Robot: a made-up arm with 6 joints. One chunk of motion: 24 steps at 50 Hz.
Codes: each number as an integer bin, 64 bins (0 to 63) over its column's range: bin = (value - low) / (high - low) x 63, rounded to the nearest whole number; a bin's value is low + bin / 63 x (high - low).
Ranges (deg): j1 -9..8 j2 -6..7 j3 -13..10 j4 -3..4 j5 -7..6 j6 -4..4
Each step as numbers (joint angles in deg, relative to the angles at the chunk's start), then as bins.
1 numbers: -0.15 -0.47 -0.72 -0.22 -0.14 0.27
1 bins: 33 27 34 25 33 34
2 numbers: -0.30 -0.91 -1.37 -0.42 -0.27 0.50
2 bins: 32 25 32 23 33 35
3 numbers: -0.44 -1.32 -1.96 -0.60 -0.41 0.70
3 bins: 32 23 30 22 32 37
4 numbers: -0.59 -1.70 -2.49 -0.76 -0.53 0.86
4 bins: 31 21 29 20 31 38
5 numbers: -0.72 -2.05 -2.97 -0.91 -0.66 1.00
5 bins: 31 19 27 19 31 39
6 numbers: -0.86 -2.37 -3.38 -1.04 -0.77 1.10
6 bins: 30 18 26 18 30 40
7 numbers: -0.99 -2.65 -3.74 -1.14 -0.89 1.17
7 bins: 30 16 25 17 30 41
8 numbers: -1.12 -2.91 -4.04 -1.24 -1.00 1.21
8 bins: 29 15 25 16 29 41
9 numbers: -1.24 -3.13 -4.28 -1.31 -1.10 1.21
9 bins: 29 14 24 15 29 41
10 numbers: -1.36 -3.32 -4.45 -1.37 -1.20 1.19
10 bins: 28 13 23 15 28 41
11 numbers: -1.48 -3.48 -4.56 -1.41 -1.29 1.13
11 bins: 28 12 23 14 28 40
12 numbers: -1.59 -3.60 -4.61 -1.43 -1.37 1.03
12 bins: 27 12 23 14 27 40
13 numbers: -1.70 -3.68 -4.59 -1.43 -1.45 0.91
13 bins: 27 11 23 14 27 39
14 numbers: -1.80 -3.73 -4.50 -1.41 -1.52 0.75
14 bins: 27 11 23 14 27 37
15 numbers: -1.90 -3.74 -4.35 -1.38 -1.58 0.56
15 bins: 26 11 24 15 26 36
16 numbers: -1.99 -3.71 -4.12 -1.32 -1.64 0.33
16 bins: 26 11 24 15 26 34
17 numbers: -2.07 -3.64 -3.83 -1.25 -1.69 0.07
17 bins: 26 11 25 16 26 32
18 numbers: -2.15 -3.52 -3.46 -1.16 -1.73 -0.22
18 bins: 25 12 26 17 26 30
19 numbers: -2.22 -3.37 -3.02 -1.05 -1.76 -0.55
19 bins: 25 13 27 18 25 27
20 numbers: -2.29 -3.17 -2.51 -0.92 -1.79 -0.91
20 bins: 25 14 29 19 25 24
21 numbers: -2.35 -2.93 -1.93 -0.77 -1.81 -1.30
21 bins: 25 15 30 20 25 21
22 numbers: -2.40 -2.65 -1.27 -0.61 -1.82 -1.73
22 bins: 24 16 32 22 25 18
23 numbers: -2.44 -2.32 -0.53 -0.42 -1.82 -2.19
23 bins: 24 18 34 23 25 14
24 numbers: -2.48 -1.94 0.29 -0.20 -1.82 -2.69
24 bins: 24 20 36 25 25 10
